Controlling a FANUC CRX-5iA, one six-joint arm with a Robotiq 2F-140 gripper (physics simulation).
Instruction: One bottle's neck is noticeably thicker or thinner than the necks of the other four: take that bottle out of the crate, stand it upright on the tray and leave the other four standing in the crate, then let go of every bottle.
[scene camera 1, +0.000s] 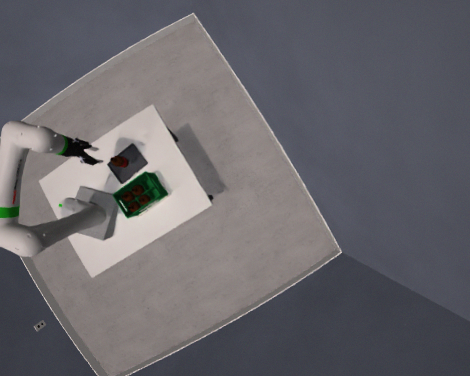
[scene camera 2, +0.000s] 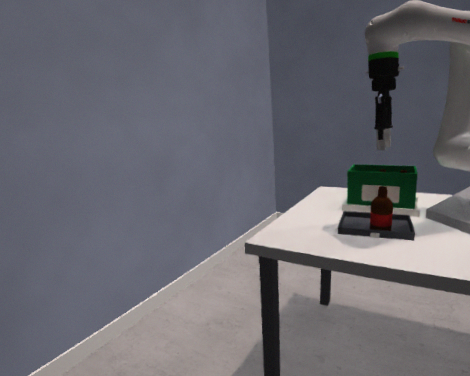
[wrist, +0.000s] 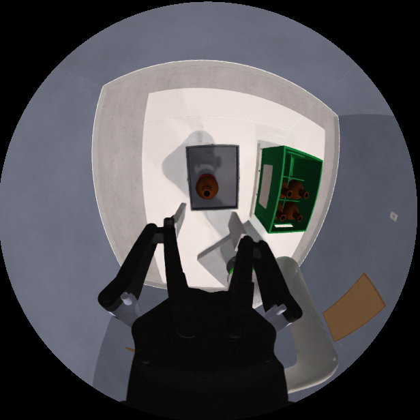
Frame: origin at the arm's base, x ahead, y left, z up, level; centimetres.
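Seen in the pictures: gripper, fingertip midpoint: (scene camera 1: 99, 156) (scene camera 2: 383, 148).
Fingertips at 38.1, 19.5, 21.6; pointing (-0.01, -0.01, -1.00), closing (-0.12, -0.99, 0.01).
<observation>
A point is followed by its place in that frame, as x, y, z.
A brown bottle with a red label (scene camera 1: 120, 161) @[40.2, 17.5, 3.1] (scene camera 2: 382, 210) @[37.3, 23.4, 0.9] (wrist: 207, 186) stands upright on the dark grey tray (scene camera 1: 138, 167) @[45.6, 10.6, -7.3] (scene camera 2: 351, 230) @[46.7, 27.6, -6.1] (wrist: 237, 177). Several brown bottles stand in the green crate (scene camera 1: 159, 186) @[54.5, -11.5, 0.7] (scene camera 2: 354, 189) @[51.1, -0.1, 1.8] (wrist: 276, 190); scene camera 1 shows four of them in its compartments, and one is the bottle (scene camera 1: 137, 189) @[41.8, -6.1, 5.0] (wrist: 298, 190) near the middle. My gripper (scene camera 1: 99, 155) @[38.1, 19.5, 21.6] (scene camera 2: 383, 145) @[38.1, 19.5, 21.6] (wrist: 207, 214) is open and empty, high above the table and apart from the bottle on the tray. In the scene camera 2 view the crate wall hides most of the bottles in it.
The crate stands right beside the tray on the white table (scene camera 1: 170, 210) @[49.8, -29.0, -7.9] (scene camera 2: 300, 235) @[63.2, 34.3, -7.8] (wrist: 170, 120). The grey robot base (scene camera 1: 107, 230) @[5.1, -17.8, 0.6] (scene camera 2: 457, 220) @[12.5, 9.8, -4.6] stands on the table near the crate. The white arm (scene camera 1: 25, 137) @[36.4, 20.8, 64.2] (scene camera 2: 425, 25) @[26.3, 32.6, 56.4] reaches over the table's side.
</observation>
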